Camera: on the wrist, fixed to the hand. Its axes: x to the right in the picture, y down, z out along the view.
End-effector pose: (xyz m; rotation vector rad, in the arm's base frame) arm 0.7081 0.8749 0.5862 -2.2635 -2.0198 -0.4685
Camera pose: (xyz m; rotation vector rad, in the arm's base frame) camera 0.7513 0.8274 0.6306 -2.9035 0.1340 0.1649
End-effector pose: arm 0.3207 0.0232 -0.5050 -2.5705 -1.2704 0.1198
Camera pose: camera 0.3539 -0.0416 -0.4769 -2.7170 0.9186 0.7794
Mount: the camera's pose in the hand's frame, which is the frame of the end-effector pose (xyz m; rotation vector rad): -0.0296 0.0552 -0.0466 0.1764 -0.2574 1.5725
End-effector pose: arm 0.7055 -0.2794 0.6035 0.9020 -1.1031 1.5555
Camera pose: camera 0.6576 -0.2493 0.5497 -0.1437 1.6426 -2.2108
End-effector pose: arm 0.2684 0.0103 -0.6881 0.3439 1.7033 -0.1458
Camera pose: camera 0.2452 0.0718 -0.6460 1.5875 0.7861 0.7811
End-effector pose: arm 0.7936 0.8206 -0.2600 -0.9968 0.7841 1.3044
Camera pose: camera 0.7385 0.7652 -0.2596 0.1558 1.5217 2.5082
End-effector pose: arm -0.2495 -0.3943 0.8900 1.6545 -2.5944 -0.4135
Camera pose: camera -0.2776 -0.3554 0.9516 0.7147 2.9849 0.2311
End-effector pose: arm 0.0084 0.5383 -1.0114 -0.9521 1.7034 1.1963
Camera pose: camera -0.0400 0.5116 -0.9563 0.9129 2.2035 1.8537
